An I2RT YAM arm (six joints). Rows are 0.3 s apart.
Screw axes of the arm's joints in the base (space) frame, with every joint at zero. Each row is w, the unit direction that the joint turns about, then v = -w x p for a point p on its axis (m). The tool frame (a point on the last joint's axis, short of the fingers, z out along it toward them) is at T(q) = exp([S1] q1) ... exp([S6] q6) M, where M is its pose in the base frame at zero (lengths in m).
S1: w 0 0 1 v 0 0 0
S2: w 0 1 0 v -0.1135 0 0.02
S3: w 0 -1 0 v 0.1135 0 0.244
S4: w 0 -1 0 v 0.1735 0 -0.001
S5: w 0 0 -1 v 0 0.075 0
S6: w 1 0 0 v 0 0.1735 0
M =
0 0 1 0.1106
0 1 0 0
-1 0 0 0.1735
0 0 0 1
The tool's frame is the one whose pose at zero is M.
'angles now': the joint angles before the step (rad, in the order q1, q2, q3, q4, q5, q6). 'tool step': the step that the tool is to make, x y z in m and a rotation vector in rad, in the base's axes. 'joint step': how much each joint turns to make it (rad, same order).
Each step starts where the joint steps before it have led.
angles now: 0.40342 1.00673 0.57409 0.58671 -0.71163 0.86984
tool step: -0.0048 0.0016 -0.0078 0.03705 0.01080 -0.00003
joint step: 0.01805 -0.00441 -0.04772 0.07740 0.02434 0.04526
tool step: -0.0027 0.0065 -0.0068 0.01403 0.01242 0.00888
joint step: 0.03511 0.01330 -0.02470 0.04283 0.02916 0.01622
